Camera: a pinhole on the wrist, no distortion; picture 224 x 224 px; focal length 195.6 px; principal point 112.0 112.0 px. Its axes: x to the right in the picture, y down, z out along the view. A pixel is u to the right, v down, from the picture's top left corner.
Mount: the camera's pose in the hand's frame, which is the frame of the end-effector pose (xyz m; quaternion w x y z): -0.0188 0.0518 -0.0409 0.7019 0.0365 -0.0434 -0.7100
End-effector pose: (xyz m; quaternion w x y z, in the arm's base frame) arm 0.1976 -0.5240 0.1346 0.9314 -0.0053 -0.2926 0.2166
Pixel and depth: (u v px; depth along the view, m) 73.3 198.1 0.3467
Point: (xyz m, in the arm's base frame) 0.0429 -0.4121 0.4345
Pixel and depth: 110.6 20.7 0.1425
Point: 0.0504 -0.5261 0.1495
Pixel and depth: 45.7 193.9 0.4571
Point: -0.0340 -0.3355 0.5312
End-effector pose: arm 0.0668 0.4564 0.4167 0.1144 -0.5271 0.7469 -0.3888
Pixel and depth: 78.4 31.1 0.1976
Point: 0.1406 0.5087 0.2274
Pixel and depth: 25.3 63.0 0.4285
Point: 0.1812 0.4711 -0.0469
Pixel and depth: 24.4 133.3 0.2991
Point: 0.0932 0.3803 0.1063
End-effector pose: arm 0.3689 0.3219 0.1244 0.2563 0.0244 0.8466 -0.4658
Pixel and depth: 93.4 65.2 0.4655
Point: 0.7229 0.0880 -0.0496
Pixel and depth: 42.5 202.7 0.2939
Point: 0.4488 0.1815 -0.1522
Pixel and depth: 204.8 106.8 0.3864
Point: 0.5394 -0.0105 0.1081
